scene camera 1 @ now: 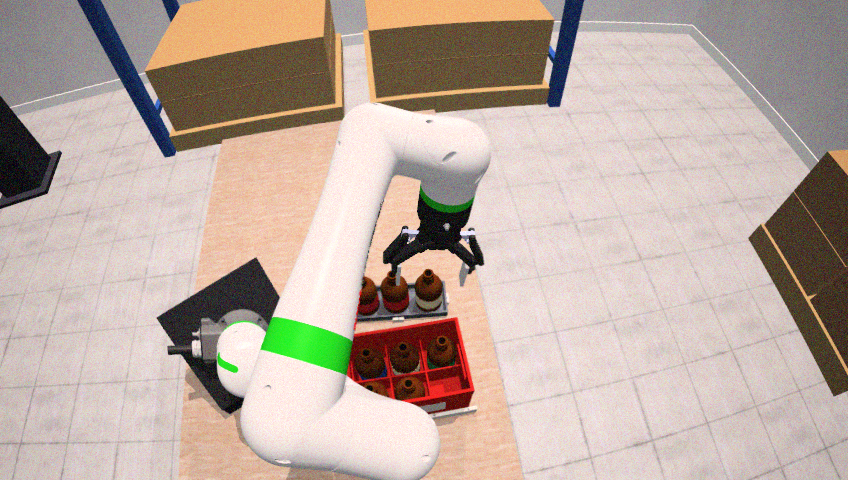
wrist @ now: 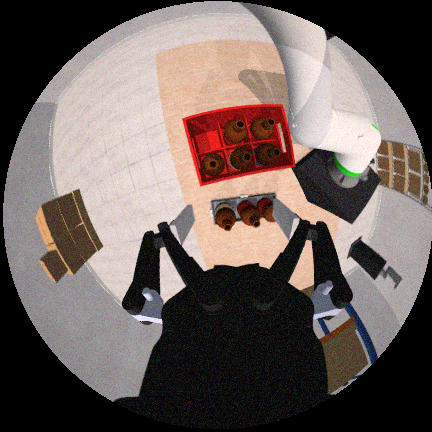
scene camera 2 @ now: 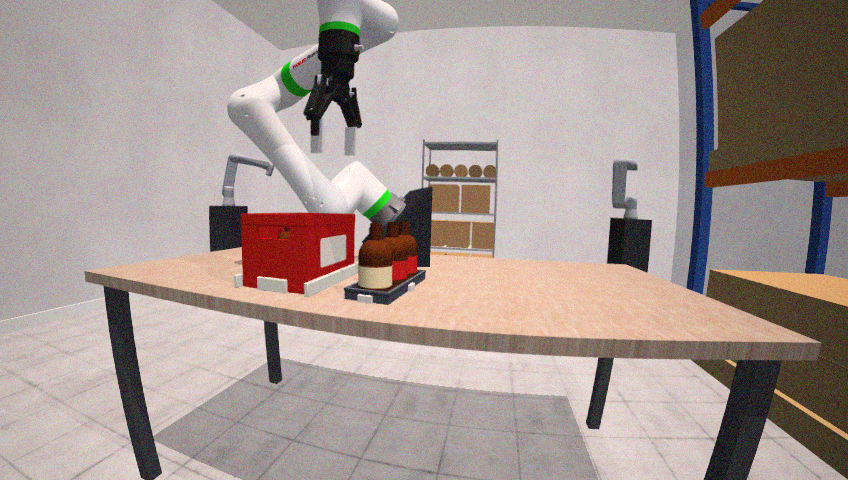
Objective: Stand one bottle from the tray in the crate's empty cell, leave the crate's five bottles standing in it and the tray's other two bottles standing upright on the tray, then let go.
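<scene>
My gripper is open and empty, pointing down high above the tray. Three brown bottles stand upright on the dark tray: a cream-labelled bottle at one end, a red-labelled bottle in the middle and another red-labelled bottle at the other end. Several brown bottles stand in the red crate. Its empty cell is at a corner. The arm hides the crate's left part in scene camera 1.
Crate and tray stand beside each other on the wooden table. White strips edge the crate's base. The arm's black base plate lies beside them. Large cartons stand off the table.
</scene>
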